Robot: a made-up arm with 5 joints.
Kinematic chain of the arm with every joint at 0, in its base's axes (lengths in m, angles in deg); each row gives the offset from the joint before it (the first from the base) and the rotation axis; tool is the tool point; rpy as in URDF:
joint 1: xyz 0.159 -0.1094 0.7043 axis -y
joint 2: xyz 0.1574 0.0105 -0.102 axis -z
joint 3: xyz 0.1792 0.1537 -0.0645 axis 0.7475 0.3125 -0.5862
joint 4: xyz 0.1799 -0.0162 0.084 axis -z
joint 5: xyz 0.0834 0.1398 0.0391 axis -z
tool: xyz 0.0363 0.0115 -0.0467 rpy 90 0 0
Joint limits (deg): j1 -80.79..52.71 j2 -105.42..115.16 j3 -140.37..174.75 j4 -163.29..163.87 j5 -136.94..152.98
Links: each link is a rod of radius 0.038 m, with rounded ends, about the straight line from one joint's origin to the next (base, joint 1, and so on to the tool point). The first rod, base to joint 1, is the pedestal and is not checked.
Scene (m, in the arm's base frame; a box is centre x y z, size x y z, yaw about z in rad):
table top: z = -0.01
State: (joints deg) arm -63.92 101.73 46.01 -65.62 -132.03
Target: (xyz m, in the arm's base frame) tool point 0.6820 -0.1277 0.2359
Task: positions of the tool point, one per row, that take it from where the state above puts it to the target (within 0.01 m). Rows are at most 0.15 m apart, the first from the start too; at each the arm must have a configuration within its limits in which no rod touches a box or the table.
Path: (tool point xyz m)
1: 0.2886 -0.4111 0.3630
2: 0.3892 -0.3830 0.2940
3: 0.4944 -0.3229 0.2450
4: 0.5953 -0.2355 0.2244
5: 0.6820 -0.1277 0.2359

